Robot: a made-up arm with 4 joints.
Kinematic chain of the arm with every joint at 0, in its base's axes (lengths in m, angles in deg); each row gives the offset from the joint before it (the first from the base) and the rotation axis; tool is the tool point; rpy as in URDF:
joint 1: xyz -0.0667 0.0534 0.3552 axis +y
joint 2: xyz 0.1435 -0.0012 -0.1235 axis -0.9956 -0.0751 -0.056
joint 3: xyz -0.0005 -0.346 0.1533 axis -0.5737 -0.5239 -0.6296
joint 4: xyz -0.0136 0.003 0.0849 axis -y
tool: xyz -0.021 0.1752 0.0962 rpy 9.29 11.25 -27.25
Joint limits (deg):
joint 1: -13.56..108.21
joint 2: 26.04..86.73
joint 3: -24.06..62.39
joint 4: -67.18..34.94
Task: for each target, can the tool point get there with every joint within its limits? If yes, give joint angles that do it. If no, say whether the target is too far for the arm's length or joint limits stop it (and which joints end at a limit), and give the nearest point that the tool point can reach.
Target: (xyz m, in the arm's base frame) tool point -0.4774 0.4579 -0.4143
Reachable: no: too far | nearest point -0.0755 0.2773 0.0967 | short by 0.675 m
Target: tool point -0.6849 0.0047 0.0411
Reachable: no: joint limits stop it (at a limit: joint 1, joint 2, joint 3, joint 4) | nearest point -0.1287 0.1865 0.2080 | short by 0.608 m
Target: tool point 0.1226 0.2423 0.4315
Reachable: yes | joints 53.34 58.36 -4.47 17.66
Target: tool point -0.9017 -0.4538 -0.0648
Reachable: no: too far | nearest point -0.0745 0.0239 0.1808 | short by 0.986 m
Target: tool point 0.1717 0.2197 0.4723
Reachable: yes | joints 29.37 54.59 -8.37 -42.82
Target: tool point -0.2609 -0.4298 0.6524
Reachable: no: joint limits stop it (at a limit: joint 1, joint 2, joint 3, joint 4) | nearest point -0.0970 0.0001 0.6552 | short by 0.460 m
